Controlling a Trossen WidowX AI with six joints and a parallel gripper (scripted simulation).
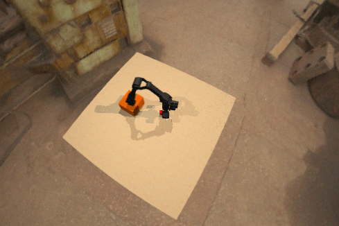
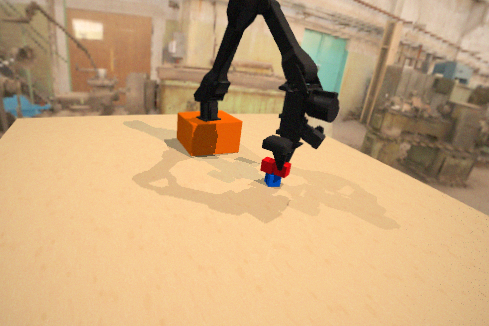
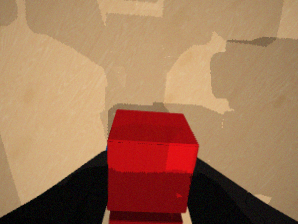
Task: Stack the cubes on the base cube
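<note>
Now: gripper tip 40 mm past the red cube and 10 mm to the left of it. From my gripper tip the other things lie so: blue cube (20 mm behind, 10 mm to the right, 40 mm below).
</note>
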